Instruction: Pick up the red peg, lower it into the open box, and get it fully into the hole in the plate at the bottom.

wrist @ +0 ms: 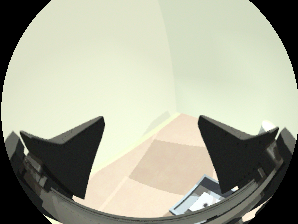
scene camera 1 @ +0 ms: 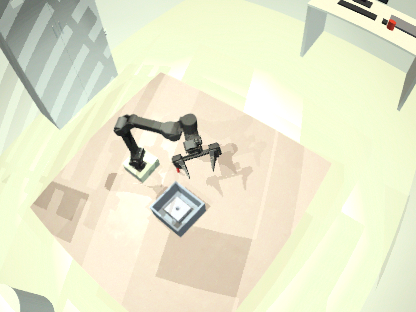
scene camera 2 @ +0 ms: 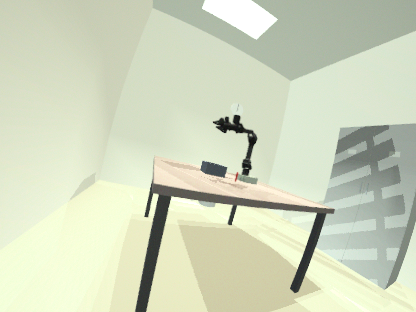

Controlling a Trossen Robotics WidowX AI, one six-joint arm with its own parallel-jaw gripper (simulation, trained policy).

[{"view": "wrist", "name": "my gripper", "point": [152, 120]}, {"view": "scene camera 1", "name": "my gripper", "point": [201, 175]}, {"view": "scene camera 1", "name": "grey-blue box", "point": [197, 206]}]
